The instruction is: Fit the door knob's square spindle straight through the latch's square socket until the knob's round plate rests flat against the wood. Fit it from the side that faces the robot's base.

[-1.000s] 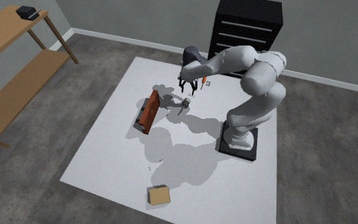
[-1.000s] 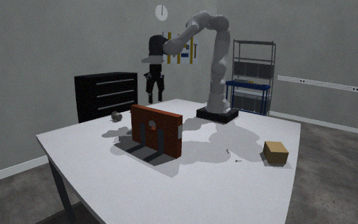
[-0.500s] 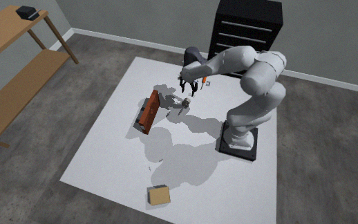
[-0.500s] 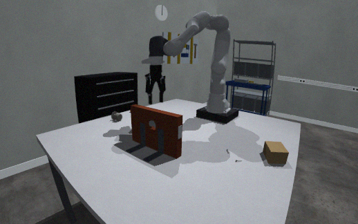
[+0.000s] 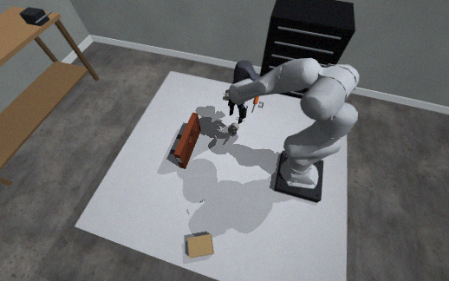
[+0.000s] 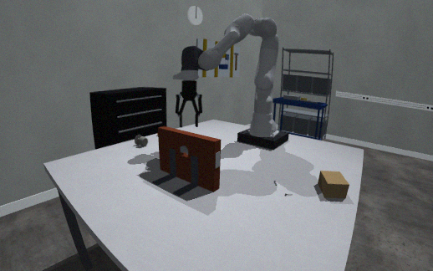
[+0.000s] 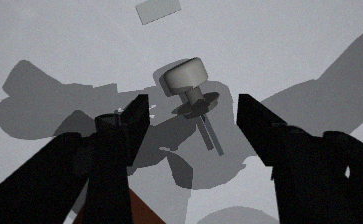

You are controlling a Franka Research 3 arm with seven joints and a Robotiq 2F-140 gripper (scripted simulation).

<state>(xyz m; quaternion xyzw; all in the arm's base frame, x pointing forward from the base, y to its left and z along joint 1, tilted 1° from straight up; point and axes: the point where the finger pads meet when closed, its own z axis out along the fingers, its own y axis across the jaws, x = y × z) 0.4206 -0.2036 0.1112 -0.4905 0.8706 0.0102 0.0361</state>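
The grey door knob lies 1 cm ahead of my hand, 3 cm to the left of it and 13 cm below it. Also, from my hand: cardboard box (6 cm behind, 75 cm to the left, 14 cm below); then orange-handled screwdriver (8 cm behind, 28 cm to the right, 15 cm below); then red-brown wooden door block (23 cm ahead, 23 cm to the left, 5 cm below).
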